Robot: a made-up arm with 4 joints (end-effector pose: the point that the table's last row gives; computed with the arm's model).
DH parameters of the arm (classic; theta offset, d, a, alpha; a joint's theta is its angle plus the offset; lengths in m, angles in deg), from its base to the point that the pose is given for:
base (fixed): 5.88 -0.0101 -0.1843 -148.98
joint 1: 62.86 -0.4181 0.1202 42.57
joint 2: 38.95 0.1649 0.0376 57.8
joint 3: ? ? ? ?
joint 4: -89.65 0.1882 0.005 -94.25
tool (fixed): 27.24 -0.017 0 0
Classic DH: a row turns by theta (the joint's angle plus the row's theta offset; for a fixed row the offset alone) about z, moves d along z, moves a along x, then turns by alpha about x.
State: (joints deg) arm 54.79 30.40 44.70 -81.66
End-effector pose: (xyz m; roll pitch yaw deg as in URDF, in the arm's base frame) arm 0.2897 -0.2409 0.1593 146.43 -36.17 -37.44
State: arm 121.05 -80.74 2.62 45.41
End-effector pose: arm -0.3784 -0.2132 -0.2291 10.57 -24.67 -41.69
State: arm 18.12 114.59 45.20 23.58
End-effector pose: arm 0.3451 -0.3443 0.0487 33.03 47.77 -179.33
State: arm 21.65 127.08 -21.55 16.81
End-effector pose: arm 0.2785 0.0683 0.1165 9.26 63.91 -145.74
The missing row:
joint 3: -56.09 0.0634 -0.3803 -90
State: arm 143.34 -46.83 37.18 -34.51
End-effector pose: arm -0.1268 -0.2071 -0.1503 71.20 9.53 -59.73
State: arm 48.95 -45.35 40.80 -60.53
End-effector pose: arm 0.0438 0.0682 0.0311 90.37 -36.12 46.44
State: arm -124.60 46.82 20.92 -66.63
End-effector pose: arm -0.6239 0.0087 0.2074 78.03 -42.11 167.18
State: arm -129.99 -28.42 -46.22 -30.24
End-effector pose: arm -0.2488 0.3917 0.1562 -31.21 16.03 169.62
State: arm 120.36 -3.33 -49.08 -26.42
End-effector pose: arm -0.4963 -0.0613 -0.1715 13.71 48.15 -84.82
